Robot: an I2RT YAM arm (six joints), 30 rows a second.
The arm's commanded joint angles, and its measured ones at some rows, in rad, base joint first. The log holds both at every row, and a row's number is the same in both.
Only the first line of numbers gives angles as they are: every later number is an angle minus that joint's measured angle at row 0.
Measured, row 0: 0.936 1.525 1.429 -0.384 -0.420 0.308
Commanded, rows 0 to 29: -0.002 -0.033 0.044 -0.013 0.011 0.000; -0.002 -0.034 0.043 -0.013 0.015 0.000; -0.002 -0.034 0.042 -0.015 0.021 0.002; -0.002 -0.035 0.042 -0.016 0.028 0.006; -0.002 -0.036 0.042 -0.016 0.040 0.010; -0.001 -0.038 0.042 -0.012 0.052 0.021; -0.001 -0.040 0.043 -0.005 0.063 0.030; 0.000 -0.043 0.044 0.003 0.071 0.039; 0.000 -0.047 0.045 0.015 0.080 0.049; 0.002 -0.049 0.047 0.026 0.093 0.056; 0.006 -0.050 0.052 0.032 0.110 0.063; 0.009 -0.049 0.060 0.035 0.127 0.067; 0.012 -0.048 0.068 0.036 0.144 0.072; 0.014 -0.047 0.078 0.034 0.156 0.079; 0.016 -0.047 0.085 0.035 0.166 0.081; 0.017 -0.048 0.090 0.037 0.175 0.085; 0.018 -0.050 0.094 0.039 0.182 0.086; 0.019 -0.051 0.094 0.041 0.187 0.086; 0.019 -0.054 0.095 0.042 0.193 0.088; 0.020 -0.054 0.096 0.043 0.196 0.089; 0.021 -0.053 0.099 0.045 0.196 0.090; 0.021 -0.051 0.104 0.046 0.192 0.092; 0.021 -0.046 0.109 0.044 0.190 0.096; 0.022 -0.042 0.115 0.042 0.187 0.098; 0.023 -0.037 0.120 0.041 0.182 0.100; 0.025 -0.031 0.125 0.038 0.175 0.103; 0.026 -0.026 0.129 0.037 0.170 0.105; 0.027 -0.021 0.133 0.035 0.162 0.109; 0.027 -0.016 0.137 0.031 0.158 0.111; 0.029 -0.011 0.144 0.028 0.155 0.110
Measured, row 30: 0.016 -0.010 0.075 -0.010 0.176 0.090
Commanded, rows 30 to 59: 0.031 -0.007 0.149 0.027 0.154 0.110; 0.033 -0.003 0.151 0.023 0.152 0.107; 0.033 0.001 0.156 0.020 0.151 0.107; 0.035 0.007 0.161 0.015 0.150 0.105; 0.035 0.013 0.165 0.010 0.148 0.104; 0.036 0.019 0.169 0.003 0.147 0.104; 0.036 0.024 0.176 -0.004 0.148 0.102; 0.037 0.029 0.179 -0.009 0.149 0.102; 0.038 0.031 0.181 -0.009 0.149 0.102; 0.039 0.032 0.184 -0.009 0.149 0.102; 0.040 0.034 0.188 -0.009 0.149 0.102; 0.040 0.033 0.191 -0.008 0.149 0.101; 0.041 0.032 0.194 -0.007 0.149 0.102; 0.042 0.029 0.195 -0.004 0.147 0.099; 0.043 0.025 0.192 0.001 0.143 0.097; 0.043 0.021 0.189 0.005 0.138 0.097; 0.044 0.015 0.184 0.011 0.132 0.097; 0.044 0.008 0.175 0.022 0.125 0.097; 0.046 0.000 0.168 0.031 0.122 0.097; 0.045 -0.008 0.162 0.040 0.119 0.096; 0.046 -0.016 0.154 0.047 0.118 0.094; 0.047 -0.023 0.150 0.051 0.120 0.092; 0.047 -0.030 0.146 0.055 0.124 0.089; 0.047 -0.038 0.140 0.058 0.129 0.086; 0.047 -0.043 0.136 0.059 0.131 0.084; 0.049 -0.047 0.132 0.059 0.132 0.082; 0.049 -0.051 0.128 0.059 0.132 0.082; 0.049 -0.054 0.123 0.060 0.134 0.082; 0.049 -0.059 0.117 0.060 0.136 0.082; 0.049 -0.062 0.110 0.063 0.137 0.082
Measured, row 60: 0.030 0.011 0.111 -0.029 0.179 0.081
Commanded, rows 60 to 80: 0.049 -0.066 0.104 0.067 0.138 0.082; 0.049 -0.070 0.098 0.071 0.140 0.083; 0.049 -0.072 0.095 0.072 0.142 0.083; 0.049 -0.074 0.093 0.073 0.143 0.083; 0.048 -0.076 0.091 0.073 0.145 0.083; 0.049 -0.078 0.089 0.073 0.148 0.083; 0.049 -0.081 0.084 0.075 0.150 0.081; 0.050 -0.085 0.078 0.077 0.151 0.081; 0.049 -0.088 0.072 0.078 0.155 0.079; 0.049 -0.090 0.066 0.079 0.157 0.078; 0.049 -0.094 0.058 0.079 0.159 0.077; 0.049 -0.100 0.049 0.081 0.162 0.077; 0.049 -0.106 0.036 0.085 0.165 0.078; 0.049 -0.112 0.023 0.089 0.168 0.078; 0.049 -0.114 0.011 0.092 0.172 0.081; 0.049 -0.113 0.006 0.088 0.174 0.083; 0.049 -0.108 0.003 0.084 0.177 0.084; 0.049 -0.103 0.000 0.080 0.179 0.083; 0.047 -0.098 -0.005 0.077 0.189 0.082; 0.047 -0.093 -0.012 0.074 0.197 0.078; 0.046 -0.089 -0.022 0.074 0.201 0.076
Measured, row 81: 0.037 -0.068 -0.002 0.029 0.187 0.081
